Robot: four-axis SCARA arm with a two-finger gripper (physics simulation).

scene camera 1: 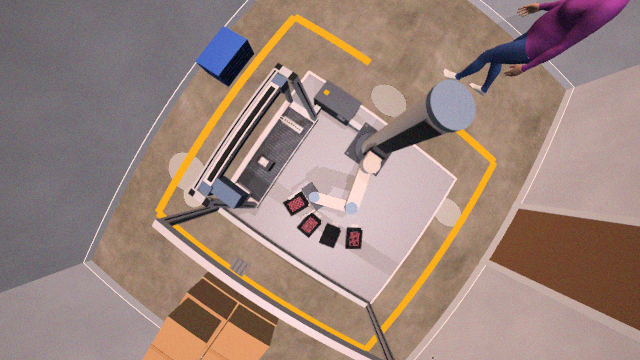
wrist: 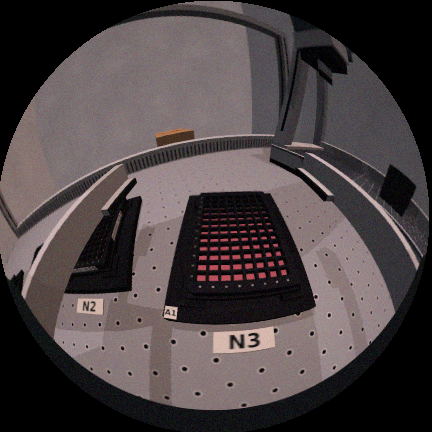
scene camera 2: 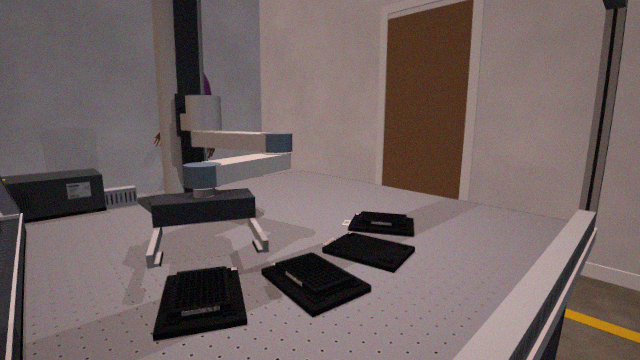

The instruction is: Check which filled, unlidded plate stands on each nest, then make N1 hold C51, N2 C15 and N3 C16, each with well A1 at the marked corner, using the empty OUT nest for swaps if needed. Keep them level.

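Frame: origin at the arm's base, x ahead, y left, z up, level; metres.
Where they show: gripper, fingertip midpoint: [scene camera 1: 294, 208] [wrist: 215, 159] [scene camera 2: 210, 253].
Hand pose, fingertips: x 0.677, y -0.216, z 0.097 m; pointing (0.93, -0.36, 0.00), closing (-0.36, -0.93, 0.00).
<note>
Things, the pixels of their top centre, and the offset from my fingertips. "spot": a spot on its surface instead.
- dark plate with red-filled wells, top centre: [wrist: 237, 225] [scene camera 2: 201, 286] [scene camera 1: 296, 204] 0.020 m back, 0.011 m right, 0.058 m down
- black nest N3, top centre: [wrist: 237, 231] [scene camera 2: 201, 291] [scene camera 1: 296, 204] 0.020 m back, 0.011 m right, 0.066 m down
- A1 tag, surface spot: [wrist: 170, 312] spot: 0.067 m back, 0.070 m left, 0.072 m down
- filled plate, top centre: [wrist: 92, 228] [scene camera 2: 313, 269] [scene camera 1: 309, 225] 0.054 m ahead, 0.159 m left, 0.058 m down
- OUT nest, top centre: [scene camera 2: 369, 244] [scene camera 1: 330, 236] 0.036 m ahead, 0.334 m left, 0.066 m down
- dark box, surface spot: [scene camera 2: 55, 194] spot: 0.712 m back, 0.157 m right, 0.013 m down
A dark plate with red-filled wells [scene camera 1: 296, 204] [scene camera 2: 197, 287] [wrist: 237, 240] lies level on black nest N3 [scene camera 2: 200, 328] [wrist: 240, 309]. Its near side in the wrist view shows no label; a pale strip on its opposite side is unreadable. The A1 tag [wrist: 170, 312] is at N3's near left corner. Another filled plate [scene camera 1: 309, 224] [scene camera 2: 312, 270] [wrist: 102, 245] is on N2, its strips unreadable. A third [scene camera 1: 354, 237] [scene camera 2: 382, 217] is on N1. The OUT nest [scene camera 1: 330, 235] [scene camera 2: 370, 250] is bare. My gripper [scene camera 2: 207, 253] [wrist: 215, 159] is open and empty, above and short of N3.
A dark box [scene camera 1: 337, 102] [scene camera 2: 55, 194] stands at the table's back. A gantry machine with a dark deck [scene camera 1: 272, 150] is beside N3. A raised rail [scene camera 2: 535, 285] runs along the table's edge. A person [scene camera 1: 550, 40] stands outside the yellow floor line.
</note>
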